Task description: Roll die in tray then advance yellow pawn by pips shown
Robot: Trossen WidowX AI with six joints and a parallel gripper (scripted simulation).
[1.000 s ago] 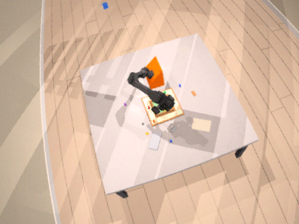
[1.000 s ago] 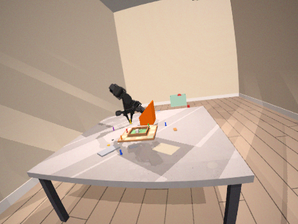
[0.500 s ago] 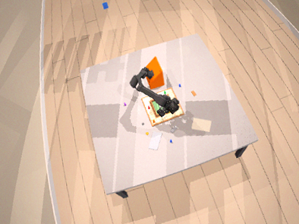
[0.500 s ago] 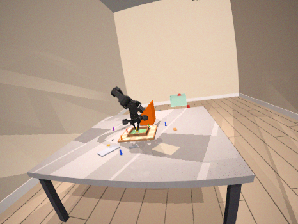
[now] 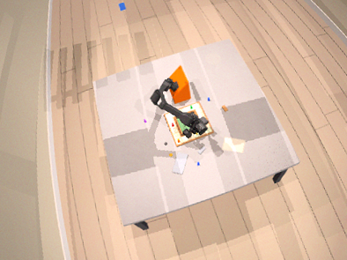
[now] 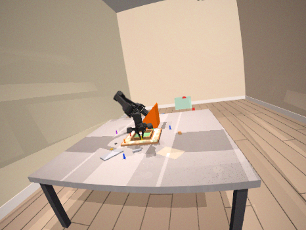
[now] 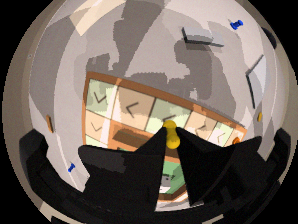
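Now: gripper tip 10 mm below the yellow pawn. From my gripper tip the other things lie so: grey die 110 mm behind, 40 mm to the right, 10 mm below; red pawn 140 mm to the right, 130 mm behind, 10 mm below; green tray 110 mm behind, 30 mm to the right, 30 mm below.
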